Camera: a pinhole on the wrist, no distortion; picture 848 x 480 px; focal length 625.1 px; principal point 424.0 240.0 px. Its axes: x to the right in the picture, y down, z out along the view. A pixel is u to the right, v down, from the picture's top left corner.
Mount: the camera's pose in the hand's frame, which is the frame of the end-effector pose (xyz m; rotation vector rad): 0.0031 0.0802 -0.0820 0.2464 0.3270 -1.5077
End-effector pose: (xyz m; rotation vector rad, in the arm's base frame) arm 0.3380 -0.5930 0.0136 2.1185 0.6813 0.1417
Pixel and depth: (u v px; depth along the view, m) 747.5 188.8 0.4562
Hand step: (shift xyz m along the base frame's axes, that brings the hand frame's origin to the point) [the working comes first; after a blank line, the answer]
In the camera's frame: 0.2361 -0.0374 0.4562

-0.0393 -0.0458 -0.3961
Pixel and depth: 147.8 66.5 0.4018
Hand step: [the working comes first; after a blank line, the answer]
In the camera's frame: -0.1775 -0.1115 0.4018

0.0862 -0.3513 -0.1306
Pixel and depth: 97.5 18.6 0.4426
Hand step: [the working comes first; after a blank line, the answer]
In the camera's frame: -0.2312 -0.1568 0.4426

0.0825 -0.4323 -0.1342
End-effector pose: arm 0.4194 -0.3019 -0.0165 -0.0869 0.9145 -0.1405
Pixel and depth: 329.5 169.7 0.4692
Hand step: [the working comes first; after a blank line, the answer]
In the camera's frame: -0.0709 -0.0528 0.4692

0.2874 -0.0144 0.2552
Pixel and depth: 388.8 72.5 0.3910
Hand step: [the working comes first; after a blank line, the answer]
In the camera's frame: -0.0220 -0.1048 0.3910

0.1826 -0.0271 0.2472
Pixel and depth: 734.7 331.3 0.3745
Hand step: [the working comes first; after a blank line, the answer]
In the camera's frame: 0.1861 0.0547 0.3745

0.1896 -0.2323 0.0832
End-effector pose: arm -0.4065 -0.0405 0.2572 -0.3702 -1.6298 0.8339
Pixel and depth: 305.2 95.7 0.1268
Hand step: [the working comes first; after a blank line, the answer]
In the camera's frame: -0.0241 -0.0293 0.1268

-0.0504 0.0114 -0.0543
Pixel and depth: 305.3 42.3 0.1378
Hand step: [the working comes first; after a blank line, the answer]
In the camera's frame: -0.0262 -0.0436 0.1378

-0.0575 -0.0031 -0.0627
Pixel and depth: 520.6 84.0 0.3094
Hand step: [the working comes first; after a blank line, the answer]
In the camera's frame: 0.0478 -0.0772 0.3094

-0.1533 -0.1505 0.0090
